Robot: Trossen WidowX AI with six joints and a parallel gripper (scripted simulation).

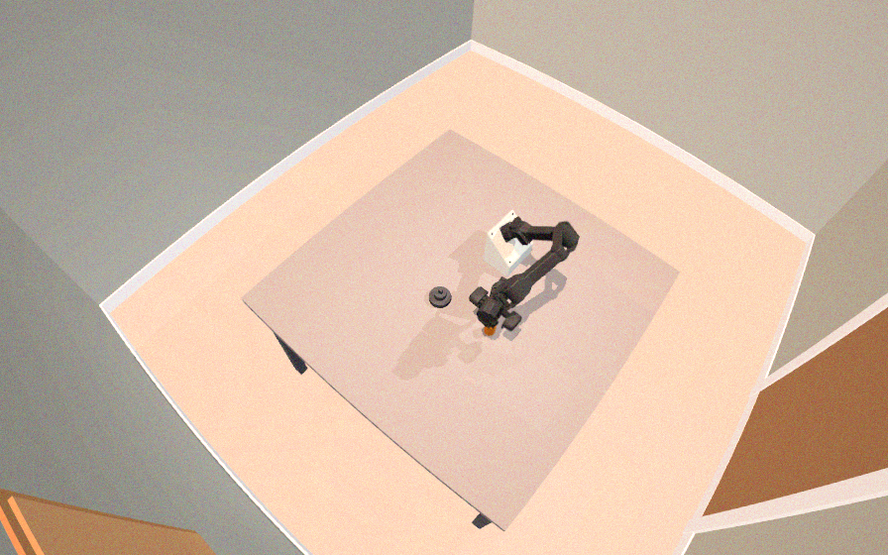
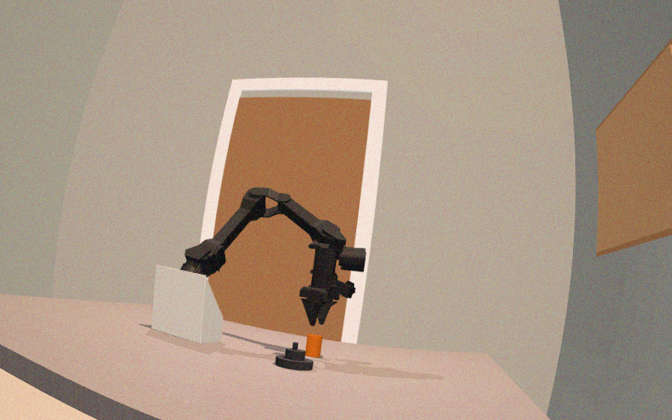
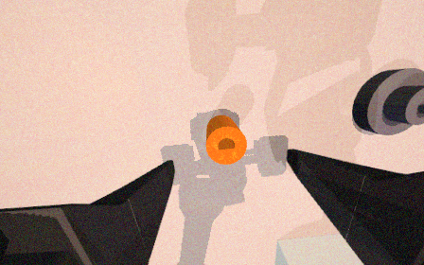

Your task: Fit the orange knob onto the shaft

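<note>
Right now the orange knob is 6 cm below my gripper tip. The rest, counted from my gripper tip: pedestal 5 cm ahead, 22 cm to the right, 6 cm below.
</note>
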